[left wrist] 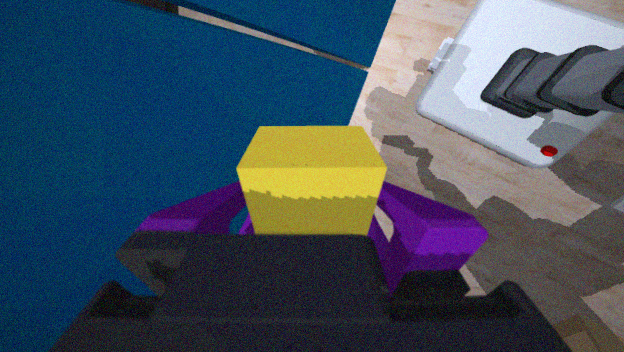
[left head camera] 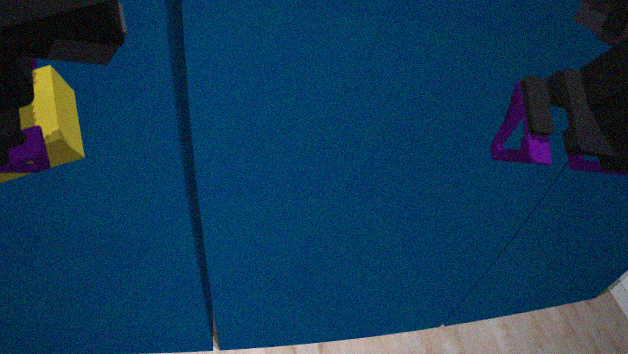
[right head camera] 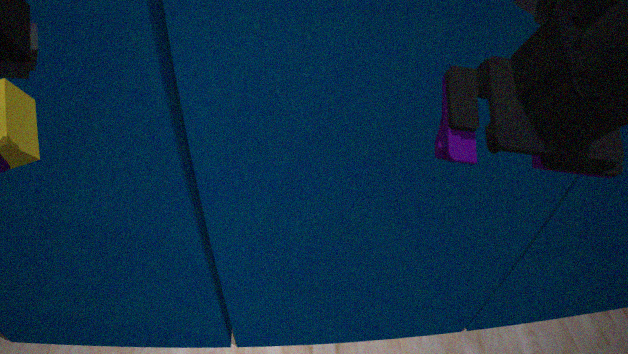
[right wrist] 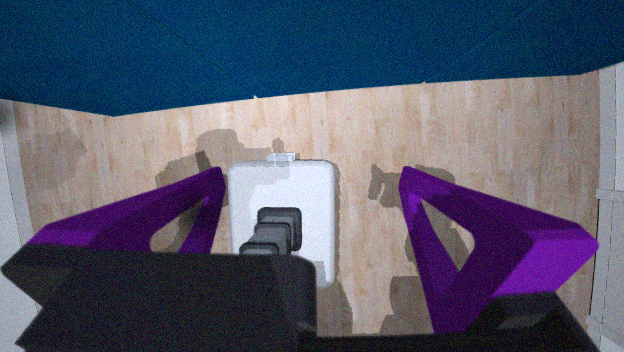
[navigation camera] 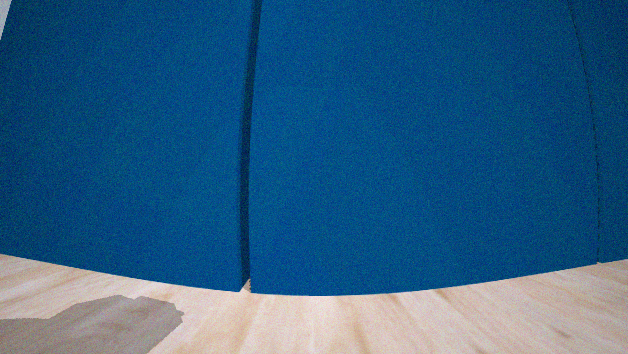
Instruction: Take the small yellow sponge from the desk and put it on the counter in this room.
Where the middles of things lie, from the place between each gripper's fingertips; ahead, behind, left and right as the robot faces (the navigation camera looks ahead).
My right hand is 46 cm to the right of the small yellow sponge (left wrist: 296, 179), 1 cm below it and 1 cm past it.
I see the small yellow sponge 10 mm behind my left hand, 10 mm to the left of it and 10 mm above it.
